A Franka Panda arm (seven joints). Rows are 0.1 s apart.
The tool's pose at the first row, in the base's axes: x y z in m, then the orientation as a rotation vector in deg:
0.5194 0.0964 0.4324 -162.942 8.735 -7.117
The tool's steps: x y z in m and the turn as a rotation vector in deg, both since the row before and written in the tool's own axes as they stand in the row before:
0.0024 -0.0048 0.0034 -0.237 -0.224 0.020
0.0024 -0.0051 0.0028 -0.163 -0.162 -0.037
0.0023 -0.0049 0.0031 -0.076 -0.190 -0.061
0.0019 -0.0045 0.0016 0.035 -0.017 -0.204
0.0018 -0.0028 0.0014 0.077 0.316 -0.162
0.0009 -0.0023 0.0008 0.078 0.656 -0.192
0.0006 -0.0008 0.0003 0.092 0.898 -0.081
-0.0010 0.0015 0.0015 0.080 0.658 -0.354
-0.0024 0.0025 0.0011 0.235 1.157 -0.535
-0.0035 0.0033 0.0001 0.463 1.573 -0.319
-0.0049 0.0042 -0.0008 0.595 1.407 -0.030
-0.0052 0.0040 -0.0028 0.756 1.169 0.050
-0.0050 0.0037 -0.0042 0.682 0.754 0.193
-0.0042 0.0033 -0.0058 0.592 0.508 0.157
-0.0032 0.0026 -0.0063 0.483 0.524 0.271
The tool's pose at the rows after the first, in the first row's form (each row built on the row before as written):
0.5226 0.1016 0.4307 -163.180 8.741 -6.784
0.5257 0.1070 0.4296 -163.349 8.671 -6.553
0.5287 0.1123 0.4282 -163.434 8.552 -6.291
0.5311 0.1168 0.4281 -163.421 8.255 -6.310
0.5333 0.1197 0.4277 -163.355 8.082 -6.797
0.5345 0.1220 0.4276 -163.281 7.936 -7.775
0.5352 0.1228 0.4276 -163.167 7.997 -9.075
0.5343 0.1219 0.4256 -163.098 7.621 -10.089
0.5319 0.1201 0.4236 -162.857 7.072 -11.852
0.5283 0.1173 0.4221 -162.311 6.884 -14.156
0.5231 0.1136 0.4208 -161.586 7.047 -16.148
0.5172 0.1096 0.4213 -160.697 7.240 -17.771
0.5112 0.1054 0.4230 -159.900 7.551 -18.768
0.5056 0.1010 0.4264 -159.224 7.770 -19.425
0.5008 0.0970 0.4306 -158.633 8.171 -20.074

